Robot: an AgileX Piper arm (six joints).
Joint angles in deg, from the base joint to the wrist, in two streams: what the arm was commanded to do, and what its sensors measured. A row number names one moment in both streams.
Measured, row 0: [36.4 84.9 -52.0 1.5 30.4 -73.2]
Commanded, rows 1 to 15: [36.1 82.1 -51.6 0.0 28.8 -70.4]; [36.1 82.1 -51.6 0.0 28.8 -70.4]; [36.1 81.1 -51.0 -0.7 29.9 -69.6]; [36.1 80.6 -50.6 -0.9 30.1 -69.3]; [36.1 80.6 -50.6 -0.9 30.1 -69.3]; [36.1 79.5 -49.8 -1.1 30.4 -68.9]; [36.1 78.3 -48.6 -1.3 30.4 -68.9]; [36.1 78.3 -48.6 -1.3 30.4 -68.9]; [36.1 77.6 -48.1 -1.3 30.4 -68.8]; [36.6 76.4 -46.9 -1.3 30.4 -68.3]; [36.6 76.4 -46.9 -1.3 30.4 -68.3]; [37.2 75.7 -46.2 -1.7 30.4 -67.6]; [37.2 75.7 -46.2 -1.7 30.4 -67.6]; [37.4 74.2 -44.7 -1.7 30.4 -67.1]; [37.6 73.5 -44.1 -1.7 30.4 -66.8]
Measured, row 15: [37.3 75.3 -44.4 -0.6 32.8 -67.3]
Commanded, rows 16 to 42: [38.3 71.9 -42.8 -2.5 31.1 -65.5]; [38.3 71.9 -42.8 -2.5 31.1 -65.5]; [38.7 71.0 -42.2 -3.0 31.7 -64.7]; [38.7 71.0 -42.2 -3.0 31.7 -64.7]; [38.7 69.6 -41.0 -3.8 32.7 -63.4]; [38.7 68.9 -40.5 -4.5 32.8 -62.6]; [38.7 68.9 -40.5 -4.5 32.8 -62.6]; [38.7 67.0 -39.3 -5.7 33.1 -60.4]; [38.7 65.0 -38.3 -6.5 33.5 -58.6]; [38.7 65.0 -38.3 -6.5 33.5 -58.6]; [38.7 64.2 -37.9 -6.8 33.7 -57.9]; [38.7 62.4 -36.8 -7.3 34.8 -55.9]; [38.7 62.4 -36.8 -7.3 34.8 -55.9]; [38.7 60.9 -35.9 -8.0 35.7 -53.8]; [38.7 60.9 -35.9 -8.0 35.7 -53.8]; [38.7 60.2 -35.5 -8.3 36.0 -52.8]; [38.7 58.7 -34.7 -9.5 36.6 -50.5]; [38.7 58.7 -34.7 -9.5 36.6 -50.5]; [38.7 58.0 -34.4 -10.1 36.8 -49.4]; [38.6 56.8 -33.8 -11.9 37.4 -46.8]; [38.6 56.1 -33.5 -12.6 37.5 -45.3]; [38.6 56.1 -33.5 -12.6 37.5 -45.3]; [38.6 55.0 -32.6 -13.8 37.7 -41.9]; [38.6 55.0 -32.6 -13.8 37.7 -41.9]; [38.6 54.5 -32.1 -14.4 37.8 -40.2]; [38.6 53.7 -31.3 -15.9 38.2 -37.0]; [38.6 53.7 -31.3 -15.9 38.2 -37.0]
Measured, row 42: [38.6 55.5 -31.8 -11.9 39.9 -41.5]
